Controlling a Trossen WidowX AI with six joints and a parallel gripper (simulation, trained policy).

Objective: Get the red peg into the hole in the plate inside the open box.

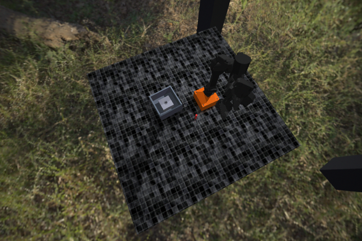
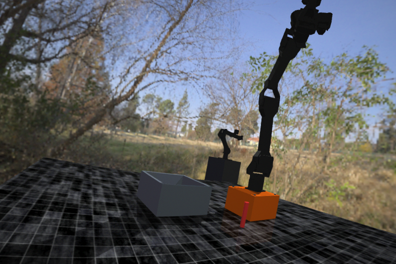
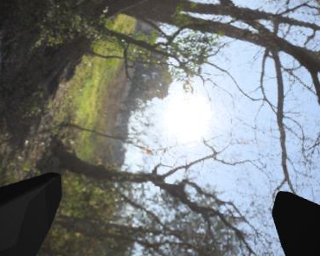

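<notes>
Now: the red peg 7 cm behind my gripper tip, 21 cm to the right of it and 68 cm below it. From my gripper tip the other things lie so: grey box 7 cm ahead, 43 cm to the right, 69 cm below.
</notes>
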